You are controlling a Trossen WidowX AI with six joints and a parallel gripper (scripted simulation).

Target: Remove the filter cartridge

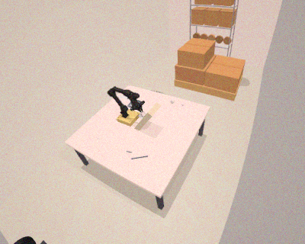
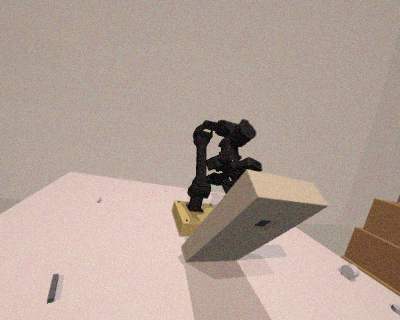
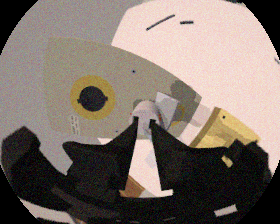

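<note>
The grey round filter cartridge lies 1 cm ahead of my gripper tip and 2 cm below it. The rest, counted from my gripper tip: grey tray 33 cm behind, 27 cm to the left, 20 cm below; dark bar 7 cm ahead, 39 cm to the right, 21 cm below; beige service panel 6 cm ahead, 5 cm below.
</note>
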